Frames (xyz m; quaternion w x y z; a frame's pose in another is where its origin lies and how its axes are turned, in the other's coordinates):
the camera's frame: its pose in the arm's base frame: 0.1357 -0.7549 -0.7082 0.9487 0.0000 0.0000 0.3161
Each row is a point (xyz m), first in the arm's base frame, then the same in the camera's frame.
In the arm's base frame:
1: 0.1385 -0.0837 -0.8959
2: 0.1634 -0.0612 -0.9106
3: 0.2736 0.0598 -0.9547
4: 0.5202 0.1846 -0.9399
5: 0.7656 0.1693 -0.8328
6: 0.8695 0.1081 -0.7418
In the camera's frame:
1: 0.4048 0.5354 -0.1877
2: 0.4382 0.5385 -0.2024
3: 0.5990 0.5692 -0.2465
4: 0.8712 0.5211 -0.2317
5: 1.0583 0.3617 -0.1246
6: 1.1048 0.2504 -0.0336

